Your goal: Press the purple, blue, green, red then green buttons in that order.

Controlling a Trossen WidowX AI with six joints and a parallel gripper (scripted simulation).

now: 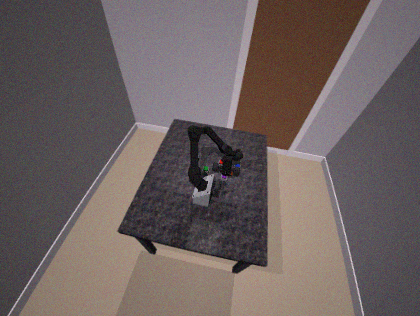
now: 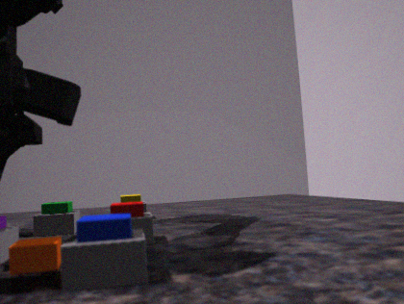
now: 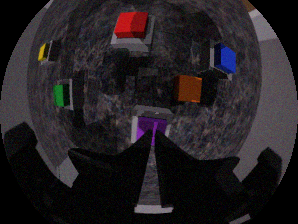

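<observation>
Right now my gripper tip is 1 cm above the purple button. The rest, counted from my gripper tip: blue button 11 cm ahead, 8 cm to the right; red button 12 cm ahead, 4 cm to the left; orange block 6 cm ahead, 4 cm to the right, 3 cm below.
</observation>
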